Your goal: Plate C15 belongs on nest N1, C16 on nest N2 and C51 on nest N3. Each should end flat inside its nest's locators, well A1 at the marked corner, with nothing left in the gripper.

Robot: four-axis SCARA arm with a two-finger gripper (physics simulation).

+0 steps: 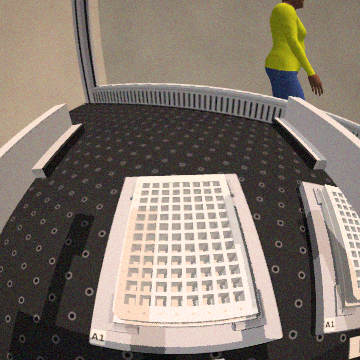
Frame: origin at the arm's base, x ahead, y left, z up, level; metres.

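Where they show: gripper, fingertip midpoint: (177, 106).
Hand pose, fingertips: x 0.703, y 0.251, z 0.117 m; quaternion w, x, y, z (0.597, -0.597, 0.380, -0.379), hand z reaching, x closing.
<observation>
Things, the pixels of their top centre, and the offset from my fingertips. "spot": a spot on its surface instead. Level surfaces: height alone.
- Plate C15 at its top centre: (182, 230) dx -0.022, dy -0.011, dz -0.078 m
- pale nest at a spot on its surface: (107, 280) spot: dx -0.076, dy +0.022, dz -0.092 m
- second white plate at a spot on its surface: (350, 230) spot: dx +0.023, dy -0.155, dz -0.078 m
- dark table at its surface level: dz -0.104 m
- grey slotted rail at a spot on its surface: (190, 102) spot: dx +0.301, dy +0.108, dz -0.092 m
- post at a spot on its surface: (86, 50) spot: dx +0.311, dy +0.434, dz +0.065 m
- pale object at a spot on its surface: (354, 347) spot: dx -0.074, dy -0.178, dz -0.102 m
Plate C15 (182, 245), white with a grid of square wells, lies apparently flat on a pale nest (107, 280), between its locators. The nest's A1 mark is at its near left corner; the plate's own lettering is too small to read. My gripper (177, 106) is open and empty, its two fingers wide apart at the left and right, above and clear of the plate. A second white plate (350, 230) lies on another nest (318, 280) at the right edge, partly cut off, with an A1 mark at its near left corner.
The dark table (175, 145) has a pattern of small ringed holes. A grey slotted rail (190, 102) runs along its far edge, with a post (86, 50) at the left. A person (287, 45) in a yellow top stands beyond the rail. Part of a pale object (354, 347) shows at the bottom right.
</observation>
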